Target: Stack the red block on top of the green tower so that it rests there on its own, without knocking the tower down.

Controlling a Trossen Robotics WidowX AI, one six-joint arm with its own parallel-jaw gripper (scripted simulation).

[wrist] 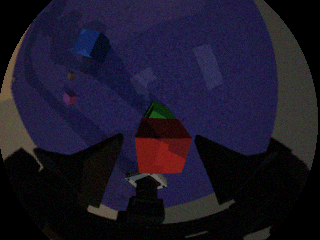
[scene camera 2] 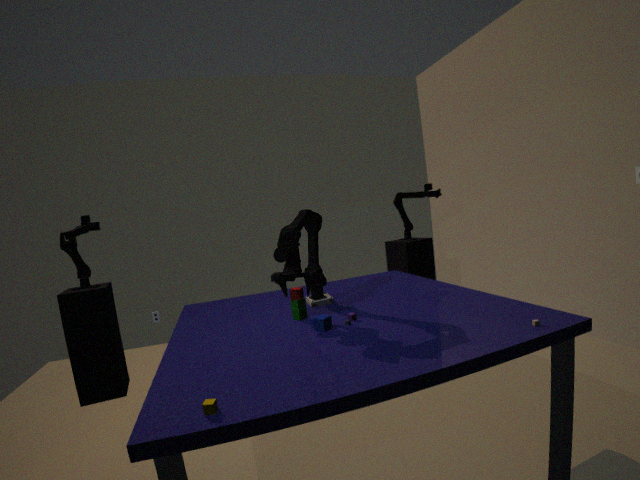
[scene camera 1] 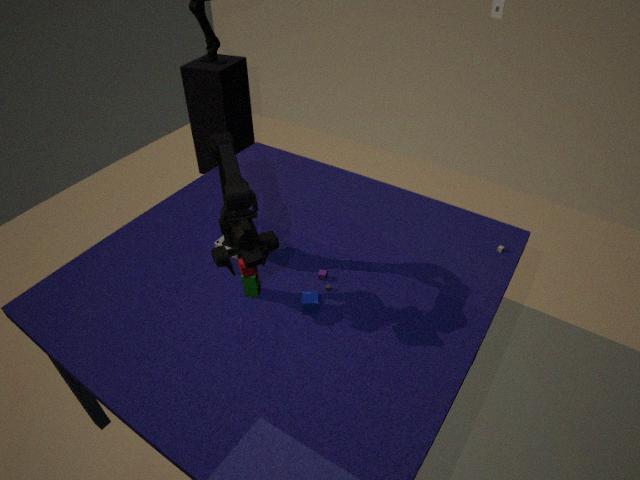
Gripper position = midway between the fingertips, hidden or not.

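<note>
Holding nothing, my gripper [scene camera 1: 248, 269] is open. I can also see the gripper [wrist: 160, 138] in the wrist view, and scene camera 2 shows me the same gripper [scene camera 2: 297, 296] too.
</note>
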